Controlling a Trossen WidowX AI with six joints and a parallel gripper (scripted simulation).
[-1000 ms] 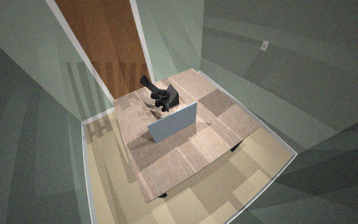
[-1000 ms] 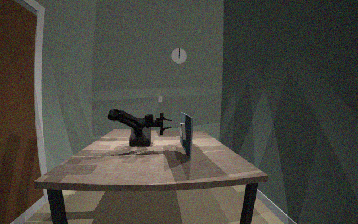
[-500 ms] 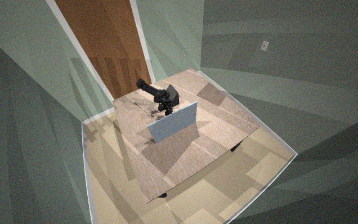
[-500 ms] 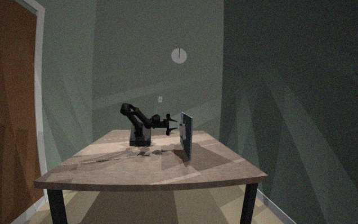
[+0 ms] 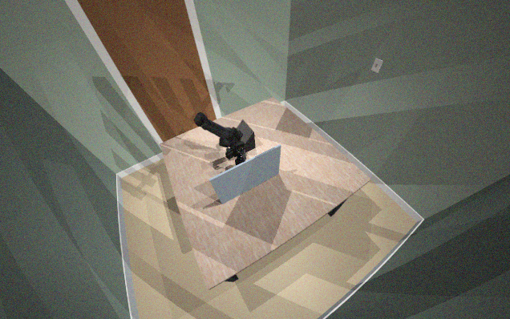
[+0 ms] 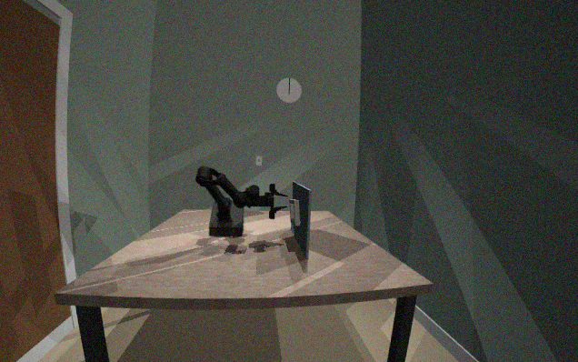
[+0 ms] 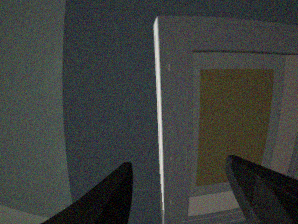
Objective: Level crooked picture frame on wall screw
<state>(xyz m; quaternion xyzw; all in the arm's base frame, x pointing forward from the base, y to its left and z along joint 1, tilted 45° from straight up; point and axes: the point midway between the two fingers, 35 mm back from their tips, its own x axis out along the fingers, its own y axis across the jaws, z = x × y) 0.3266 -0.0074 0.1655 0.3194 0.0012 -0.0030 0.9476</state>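
The picture frame is 5 cm below my gripper tip, 4 cm ahead of it and 1 cm to the right of it. Round my gripper tip: blue-grey wall panel (6 cm below, 5 cm ahead, 1 cm to the right).
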